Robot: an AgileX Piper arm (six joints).
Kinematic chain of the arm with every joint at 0, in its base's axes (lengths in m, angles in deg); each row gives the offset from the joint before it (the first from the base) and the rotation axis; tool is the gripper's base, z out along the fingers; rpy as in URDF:
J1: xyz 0 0 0.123 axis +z
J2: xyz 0 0 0 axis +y
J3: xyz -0.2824 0 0.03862 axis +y
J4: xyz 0.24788 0 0.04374 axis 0.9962 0 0.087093
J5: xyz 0 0 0 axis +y
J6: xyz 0.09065 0 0.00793 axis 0.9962 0 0.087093
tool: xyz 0 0 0 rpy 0 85.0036 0
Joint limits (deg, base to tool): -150..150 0..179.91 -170..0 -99.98..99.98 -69.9..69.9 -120..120
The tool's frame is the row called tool.
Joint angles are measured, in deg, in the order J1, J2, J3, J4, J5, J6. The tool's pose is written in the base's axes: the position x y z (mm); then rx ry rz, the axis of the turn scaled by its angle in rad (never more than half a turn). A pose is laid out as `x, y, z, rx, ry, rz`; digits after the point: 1 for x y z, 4 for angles.
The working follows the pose.
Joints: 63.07, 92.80, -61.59, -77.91, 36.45, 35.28
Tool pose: 204.6, 286.1, 269.6, -1.3942, 1.5498, -0.4293
Where each joint sits with the arm in this pose, in the base's axes (m; each line is computed from the numbers above, not from the rounded line before):
J1: 0.0000 0.0000 0.1230
J2: 0.0000 0.0000 0.1230
J3: 0.0237 0.0467 0.4032
J4: 0.1300 0.2559 0.3121
J5: 0.1300 0.2559 0.3121
J6: 0.2046 0.2861 0.2696
the tool: 0.2046 0.2861 0.2696

